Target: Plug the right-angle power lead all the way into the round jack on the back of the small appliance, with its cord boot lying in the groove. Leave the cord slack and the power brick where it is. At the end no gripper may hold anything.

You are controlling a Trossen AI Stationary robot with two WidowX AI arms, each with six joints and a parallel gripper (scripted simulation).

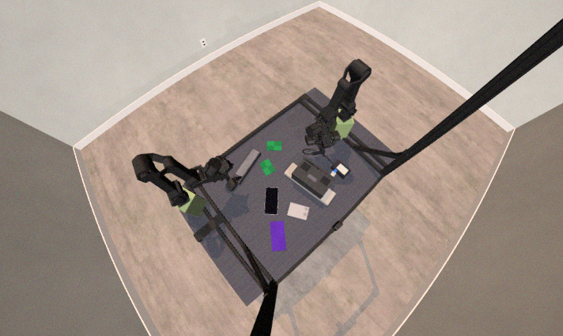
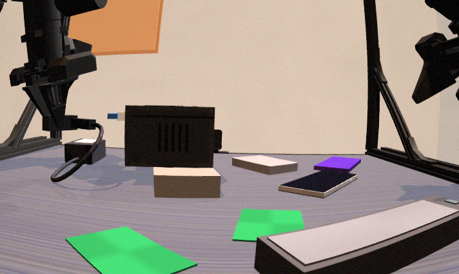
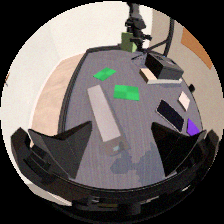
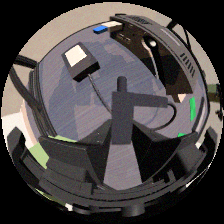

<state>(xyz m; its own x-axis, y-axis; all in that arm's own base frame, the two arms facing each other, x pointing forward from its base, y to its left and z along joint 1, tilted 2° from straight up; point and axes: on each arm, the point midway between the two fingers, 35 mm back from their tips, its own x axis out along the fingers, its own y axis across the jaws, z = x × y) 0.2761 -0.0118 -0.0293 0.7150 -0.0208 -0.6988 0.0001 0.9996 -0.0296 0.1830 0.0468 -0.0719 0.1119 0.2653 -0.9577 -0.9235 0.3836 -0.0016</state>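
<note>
The black right-angle plug is 2 cm behind my right hand, 2 cm to the left of it and 3 cm below it. Also, from my right hand: block (14 cm behind, 16 cm to the left, 9 cm below).
</note>
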